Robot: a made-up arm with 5 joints.
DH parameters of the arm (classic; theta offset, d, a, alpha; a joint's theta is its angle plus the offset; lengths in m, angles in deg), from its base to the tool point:
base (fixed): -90 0.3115 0.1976 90
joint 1: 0 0.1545 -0.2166 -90
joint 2: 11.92 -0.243 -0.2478 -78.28
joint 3: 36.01 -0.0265 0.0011 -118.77
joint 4: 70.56 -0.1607 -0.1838 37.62
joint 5: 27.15 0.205 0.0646 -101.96
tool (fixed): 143.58 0.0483 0 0
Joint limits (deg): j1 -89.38..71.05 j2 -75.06..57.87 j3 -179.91..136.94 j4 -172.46..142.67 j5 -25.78..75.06
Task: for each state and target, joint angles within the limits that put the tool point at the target. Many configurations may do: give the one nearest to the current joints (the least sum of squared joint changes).
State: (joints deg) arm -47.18 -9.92 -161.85 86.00 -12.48
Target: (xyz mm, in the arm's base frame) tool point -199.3 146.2 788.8
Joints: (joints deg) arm -68.34 -17.87 -174.01 89.47 -12.33
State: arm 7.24 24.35 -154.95 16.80 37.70
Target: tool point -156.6 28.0 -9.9
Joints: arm 37.35 22.88 -129.88 31.02 35.47
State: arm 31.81 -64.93 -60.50 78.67 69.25
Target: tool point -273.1 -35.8 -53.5
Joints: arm 39.95 -45.62 -52.12 124.59 75.06
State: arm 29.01 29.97 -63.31 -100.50 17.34
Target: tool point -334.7 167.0 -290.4
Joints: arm 27.42 7.78 -61.47 -92.05 38.56
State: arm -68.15 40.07 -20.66 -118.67 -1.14
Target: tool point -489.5 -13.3 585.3
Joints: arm -85.43 42.58 16.87 -130.92 -9.29
